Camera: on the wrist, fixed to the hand. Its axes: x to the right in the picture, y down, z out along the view.
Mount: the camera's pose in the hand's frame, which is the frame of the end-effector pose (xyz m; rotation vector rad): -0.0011 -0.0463 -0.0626 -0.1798 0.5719 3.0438
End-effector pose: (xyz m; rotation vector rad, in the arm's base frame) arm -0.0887 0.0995 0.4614 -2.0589 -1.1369 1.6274
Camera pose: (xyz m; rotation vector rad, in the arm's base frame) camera -0.0502 0.1441 0.5124 1.2284 -1.6424 0.0131
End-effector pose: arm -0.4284 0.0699 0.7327 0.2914 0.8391 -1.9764
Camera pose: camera -0.4746 0.1273 0.7075 1.0063 0.0508 1.0631
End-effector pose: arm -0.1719 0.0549 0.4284 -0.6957 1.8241 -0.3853
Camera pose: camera -0.2173 0.0153 0.4777 2.3295 1.2868 1.6266
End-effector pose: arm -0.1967 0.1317 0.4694 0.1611 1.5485 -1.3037
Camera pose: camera -0.2651 0.1626 0.4902 1.7638 0.1882 1.3887
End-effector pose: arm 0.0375 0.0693 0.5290 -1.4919 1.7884 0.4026
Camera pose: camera 0.0592 0.0161 0.5816 -1.6489 -1.7101 -0.8138
